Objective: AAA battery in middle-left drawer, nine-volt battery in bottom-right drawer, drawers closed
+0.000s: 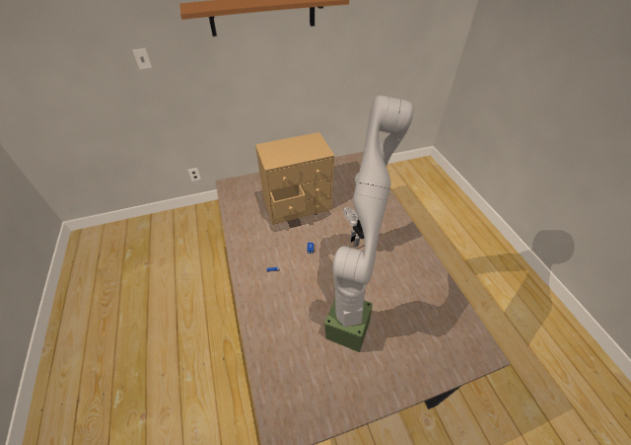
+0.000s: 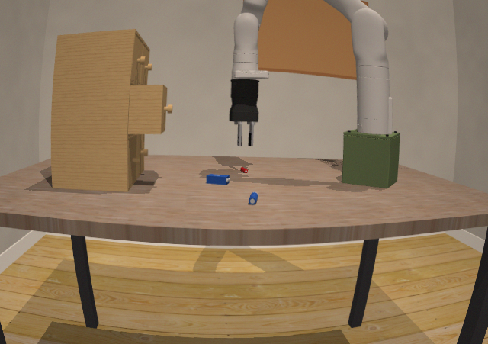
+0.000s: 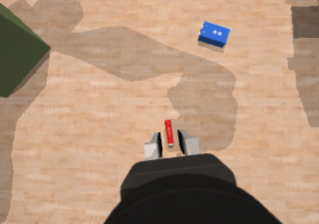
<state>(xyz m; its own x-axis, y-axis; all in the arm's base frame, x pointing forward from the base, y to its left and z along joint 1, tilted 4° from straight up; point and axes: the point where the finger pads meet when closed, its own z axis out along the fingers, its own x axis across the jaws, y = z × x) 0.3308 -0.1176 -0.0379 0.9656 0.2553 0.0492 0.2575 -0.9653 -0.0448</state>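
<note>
The red cylinder battery is 8 cm below my hand. From my hand the other things lie so: blue AAA battery 2 cm behind, 36 cm to the left, 8 cm below; blue nine-volt battery 5 cm ahead, 18 cm to the left, 8 cm below.
</note>
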